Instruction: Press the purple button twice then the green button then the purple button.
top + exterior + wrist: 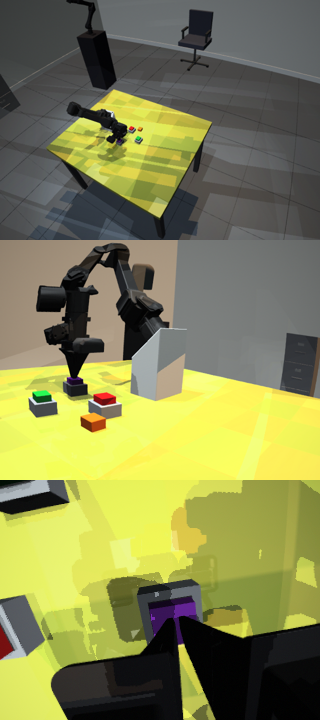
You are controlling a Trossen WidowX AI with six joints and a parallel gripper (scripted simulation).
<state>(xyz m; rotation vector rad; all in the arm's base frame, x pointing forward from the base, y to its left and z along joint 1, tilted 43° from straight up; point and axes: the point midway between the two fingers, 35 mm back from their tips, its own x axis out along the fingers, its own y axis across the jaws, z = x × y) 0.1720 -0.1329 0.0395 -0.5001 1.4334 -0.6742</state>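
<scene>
Right now the purple button is 10 mm below my gripper tip. From my gripper tip the other things lie so: green button: 130 mm ahead, 70 mm to the left, 10 mm below; orange block: 190 mm to the left, 80 mm ahead, 30 mm below; red button: 150 mm to the left, 30 mm ahead, 10 mm below.
</scene>
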